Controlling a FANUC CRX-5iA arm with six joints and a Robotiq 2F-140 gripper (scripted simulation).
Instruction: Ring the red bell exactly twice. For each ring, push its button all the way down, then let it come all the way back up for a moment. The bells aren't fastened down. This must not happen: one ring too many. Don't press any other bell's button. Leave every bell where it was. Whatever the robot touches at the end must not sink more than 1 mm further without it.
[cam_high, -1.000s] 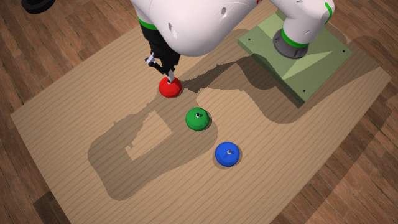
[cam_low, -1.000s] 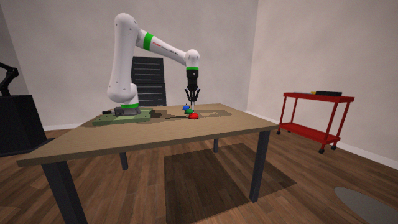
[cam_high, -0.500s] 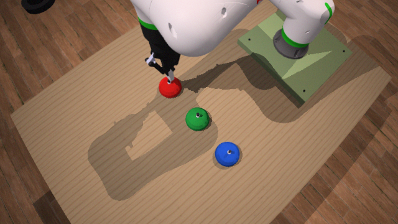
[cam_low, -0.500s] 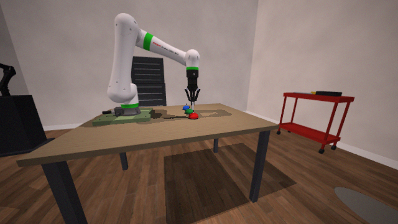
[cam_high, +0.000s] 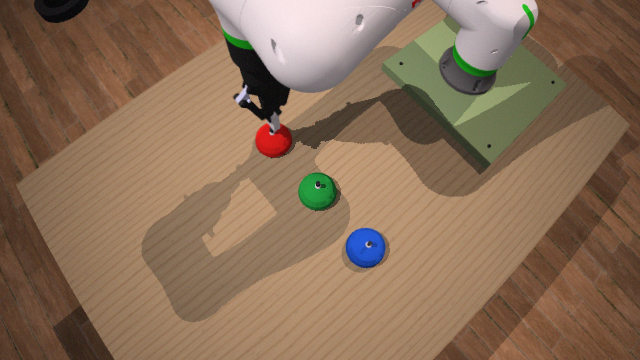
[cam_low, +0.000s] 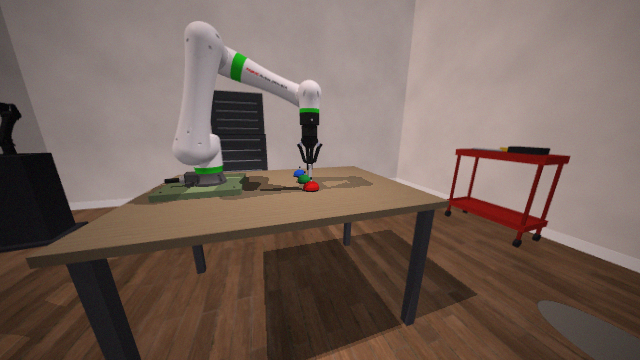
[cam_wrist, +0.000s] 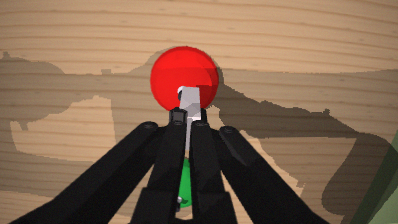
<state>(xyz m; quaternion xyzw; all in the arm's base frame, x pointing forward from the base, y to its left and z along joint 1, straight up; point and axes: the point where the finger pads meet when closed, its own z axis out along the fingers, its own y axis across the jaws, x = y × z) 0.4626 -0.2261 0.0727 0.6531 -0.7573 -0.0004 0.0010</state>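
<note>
Right now the red bell is 6 cm below my hand and 1 cm ahead of it. From my hand the other things lie so: blue bell (31 cm to the left, 6 cm below, 5 cm ahead); green bell (16 cm to the left, 6 cm below, 3 cm ahead).
</note>
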